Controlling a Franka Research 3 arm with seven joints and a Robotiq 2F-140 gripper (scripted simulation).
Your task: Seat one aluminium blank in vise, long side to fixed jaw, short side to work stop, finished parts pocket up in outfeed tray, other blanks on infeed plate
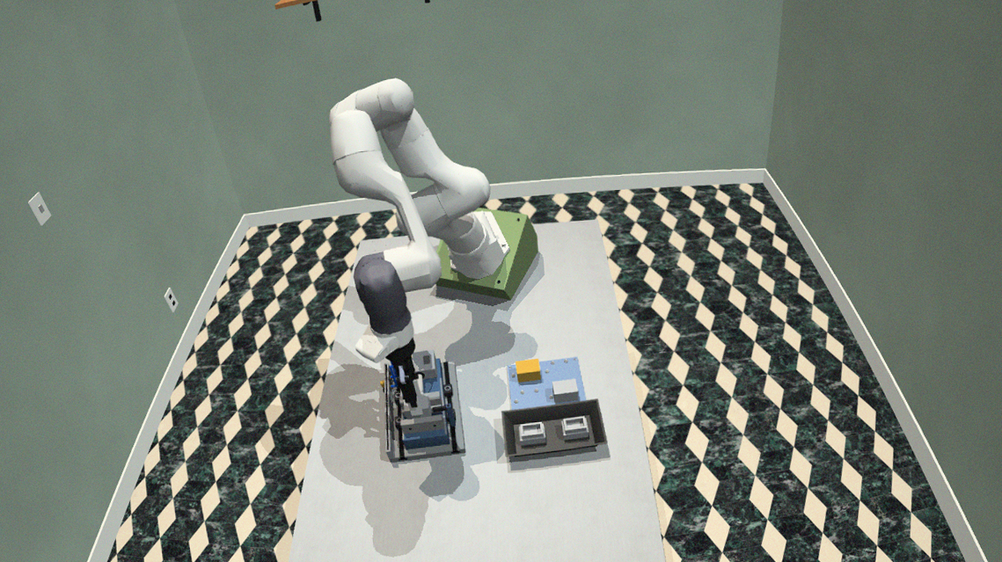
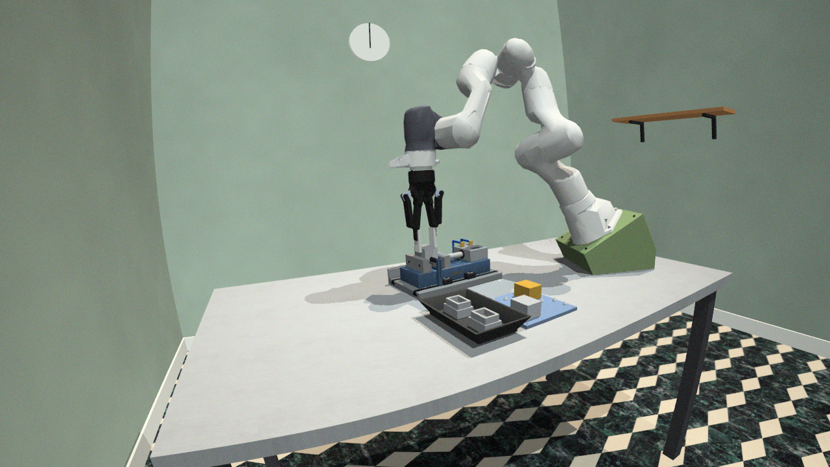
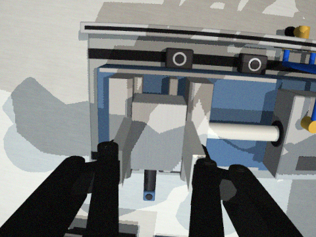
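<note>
Now: the aluminium blank 40 mm below my hand. Round my hand: hose block 160 mm behind, 10 mm to the left, 60 mm below; then white rod 90 mm behind, 10 mm to the left, 60 mm below; then vise 70 mm behind, 10 mm to the left, 100 mm below.
</note>
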